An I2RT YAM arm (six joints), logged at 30 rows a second.
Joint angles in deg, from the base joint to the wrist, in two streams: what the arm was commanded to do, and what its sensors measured. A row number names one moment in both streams.
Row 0, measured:
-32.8 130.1 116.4 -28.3 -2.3 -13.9
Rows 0 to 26, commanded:
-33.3 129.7 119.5 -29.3 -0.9 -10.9
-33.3 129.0 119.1 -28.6 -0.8 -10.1
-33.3 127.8 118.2 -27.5 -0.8 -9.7
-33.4 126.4 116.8 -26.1 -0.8 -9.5
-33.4 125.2 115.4 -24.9 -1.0 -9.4
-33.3 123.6 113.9 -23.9 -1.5 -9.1
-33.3 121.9 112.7 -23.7 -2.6 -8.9
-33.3 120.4 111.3 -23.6 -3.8 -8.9
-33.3 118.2 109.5 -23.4 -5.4 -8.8
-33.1 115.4 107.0 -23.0 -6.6 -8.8
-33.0 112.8 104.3 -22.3 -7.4 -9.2
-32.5 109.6 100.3 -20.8 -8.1 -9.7
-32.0 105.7 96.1 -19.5 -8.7 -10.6
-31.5 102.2 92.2 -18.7 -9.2 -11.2
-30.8 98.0 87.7 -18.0 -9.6 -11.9
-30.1 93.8 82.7 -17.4 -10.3 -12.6
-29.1 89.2 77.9 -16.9 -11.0 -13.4
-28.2 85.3 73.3 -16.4 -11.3 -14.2
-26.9 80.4 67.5 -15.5 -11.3 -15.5
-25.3 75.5 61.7 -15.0 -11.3 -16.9
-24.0 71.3 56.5 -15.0 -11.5 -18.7
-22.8 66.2 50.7 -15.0 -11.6 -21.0
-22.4 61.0 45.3 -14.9 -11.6 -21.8
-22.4 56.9 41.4 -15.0 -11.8 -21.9
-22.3 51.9 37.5 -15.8 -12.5 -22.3
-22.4 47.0 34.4 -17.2 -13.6 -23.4
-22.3 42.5 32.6 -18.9 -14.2 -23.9
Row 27, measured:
-22.0 49.5 37.3 -16.5 -12.1 -20.1
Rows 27 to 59, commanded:
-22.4 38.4 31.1 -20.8 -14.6 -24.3
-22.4 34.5 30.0 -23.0 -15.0 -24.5
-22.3 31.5 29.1 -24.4 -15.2 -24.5
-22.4 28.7 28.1 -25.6 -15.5 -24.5
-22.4 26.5 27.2 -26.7 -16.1 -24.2
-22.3 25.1 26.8 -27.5 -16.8 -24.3
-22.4 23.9 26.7 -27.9 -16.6 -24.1
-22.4 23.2 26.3 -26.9 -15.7 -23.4
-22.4 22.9 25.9 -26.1 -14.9 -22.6
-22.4 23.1 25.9 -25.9 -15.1 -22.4
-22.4 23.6 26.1 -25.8 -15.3 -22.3
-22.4 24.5 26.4 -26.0 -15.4 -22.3
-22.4 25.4 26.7 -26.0 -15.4 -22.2
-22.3 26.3 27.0 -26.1 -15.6 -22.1
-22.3 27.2 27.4 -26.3 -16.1 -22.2
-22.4 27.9 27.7 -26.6 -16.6 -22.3
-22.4 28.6 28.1 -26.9 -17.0 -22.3
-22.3 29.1 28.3 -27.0 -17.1 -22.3
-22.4 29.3 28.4 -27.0 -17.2 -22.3
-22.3 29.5 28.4 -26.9 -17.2 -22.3
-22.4 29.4 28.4 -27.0 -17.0 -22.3
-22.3 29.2 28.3 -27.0 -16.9 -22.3
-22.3 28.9 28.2 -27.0 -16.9 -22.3
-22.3 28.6 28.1 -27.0 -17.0 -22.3
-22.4 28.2 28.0 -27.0 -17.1 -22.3
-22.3 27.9 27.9 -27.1 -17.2 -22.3
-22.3 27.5 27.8 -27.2 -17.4 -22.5
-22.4 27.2 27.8 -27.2 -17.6 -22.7
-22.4 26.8 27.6 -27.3 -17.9 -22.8
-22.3 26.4 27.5 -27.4 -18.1 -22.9
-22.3 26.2 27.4 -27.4 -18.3 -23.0
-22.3 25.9 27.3 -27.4 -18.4 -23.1
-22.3 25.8 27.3 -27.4 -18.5 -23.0
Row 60, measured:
-22.3 26.5 26.3 -27.8 -16.8 -22.9
